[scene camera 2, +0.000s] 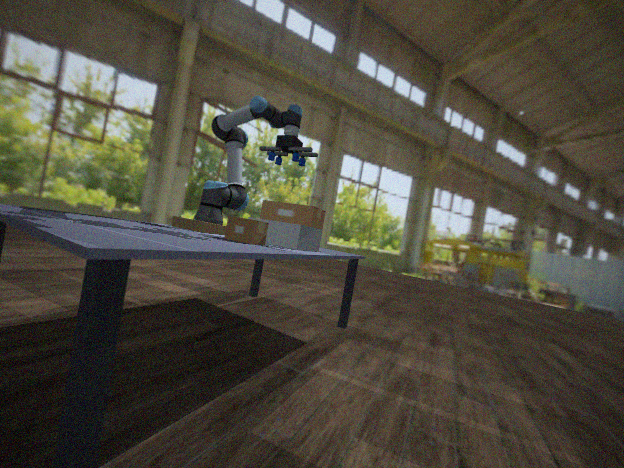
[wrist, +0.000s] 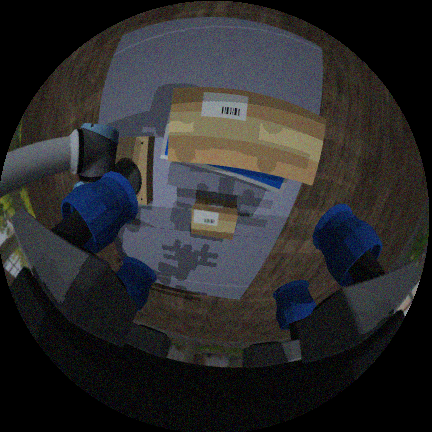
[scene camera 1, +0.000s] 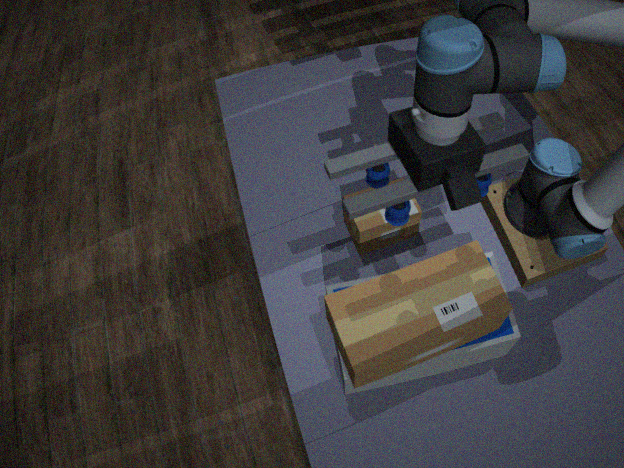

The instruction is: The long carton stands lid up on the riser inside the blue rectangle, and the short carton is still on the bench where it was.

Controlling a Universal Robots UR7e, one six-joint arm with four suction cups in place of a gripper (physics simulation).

Scene:
long carton: scene camera 2; wrist 231,127; scene camera 1
riser: scene camera 2 294,236; wrist; scene camera 1
short carton: scene camera 2 244,230; wrist 211,217; scene camera 1 370,232
same spot on riser: (wrist: pixel 276 183) = (scene camera 1: pixel 339 290)
same spot on long carton: (scene camera 2: pixel 311 216) = (scene camera 1: pixel 325 308)

